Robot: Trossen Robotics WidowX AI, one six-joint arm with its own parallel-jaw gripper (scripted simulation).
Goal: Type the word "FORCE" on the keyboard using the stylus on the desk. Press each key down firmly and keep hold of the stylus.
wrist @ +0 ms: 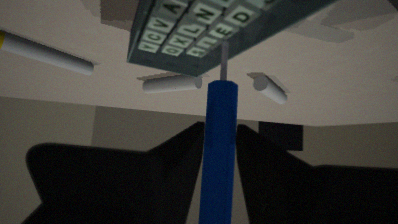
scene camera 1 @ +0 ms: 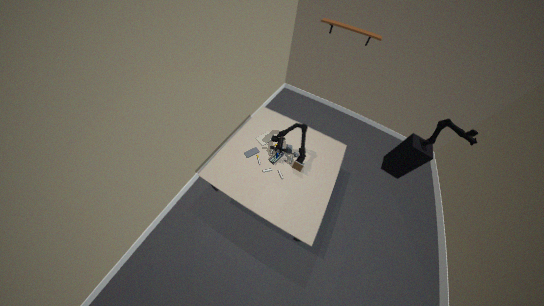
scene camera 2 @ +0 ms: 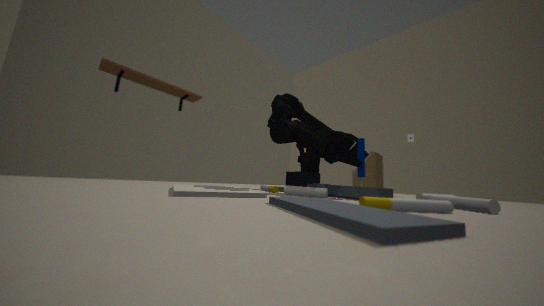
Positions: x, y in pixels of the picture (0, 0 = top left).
Labels:
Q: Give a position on a flat grey slab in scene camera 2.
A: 384, 227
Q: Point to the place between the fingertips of my gripper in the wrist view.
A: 220, 130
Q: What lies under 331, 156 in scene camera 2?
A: My gripper.

